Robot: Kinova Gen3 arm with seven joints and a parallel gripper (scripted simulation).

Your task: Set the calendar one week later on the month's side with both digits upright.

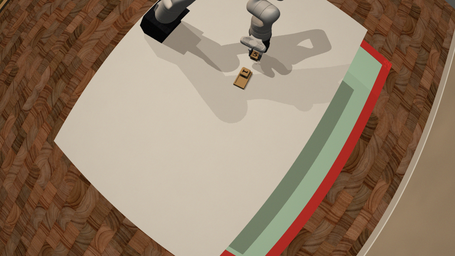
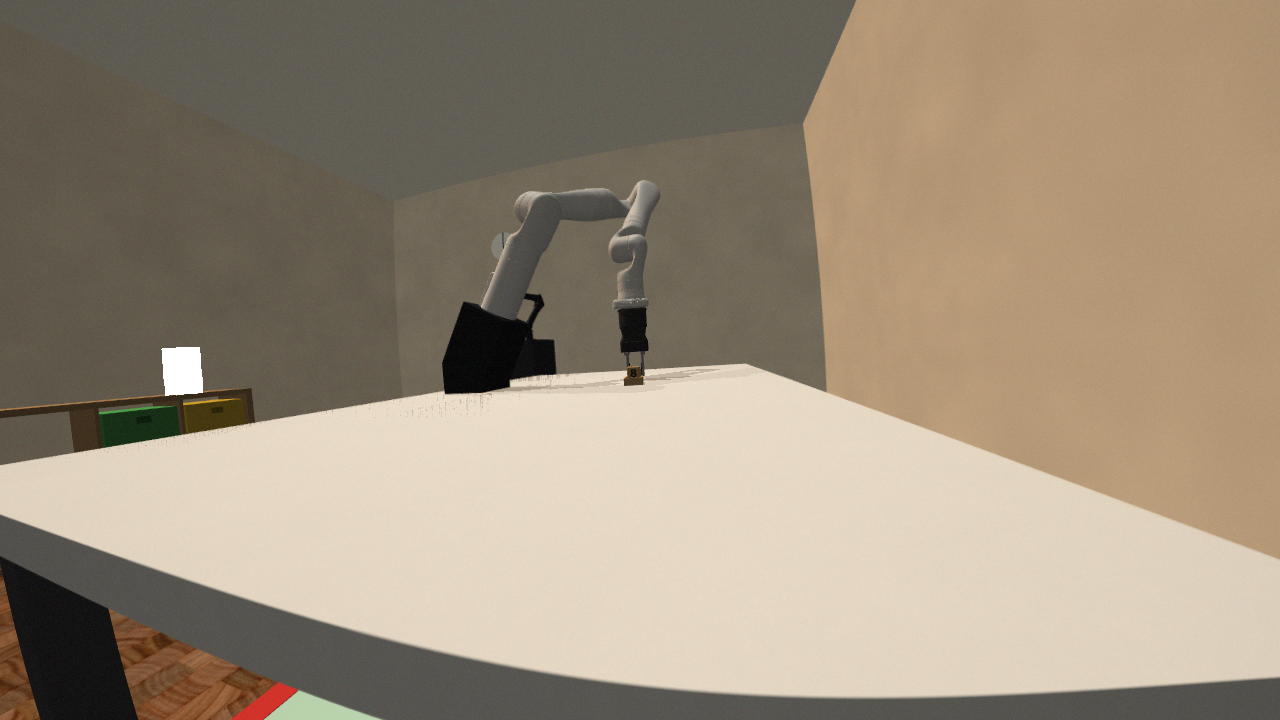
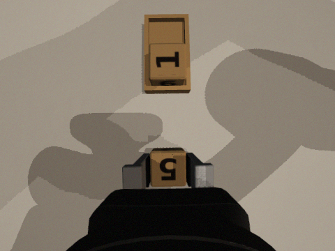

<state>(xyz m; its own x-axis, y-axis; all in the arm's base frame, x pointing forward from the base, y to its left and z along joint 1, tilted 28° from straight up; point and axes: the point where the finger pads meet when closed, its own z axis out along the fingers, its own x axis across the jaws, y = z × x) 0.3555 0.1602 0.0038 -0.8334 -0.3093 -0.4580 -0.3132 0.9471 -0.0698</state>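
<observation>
Right now the wooden tray is 40 mm ahead of my hand, 100 mm to the right of it and 20 mm below it.
</observation>
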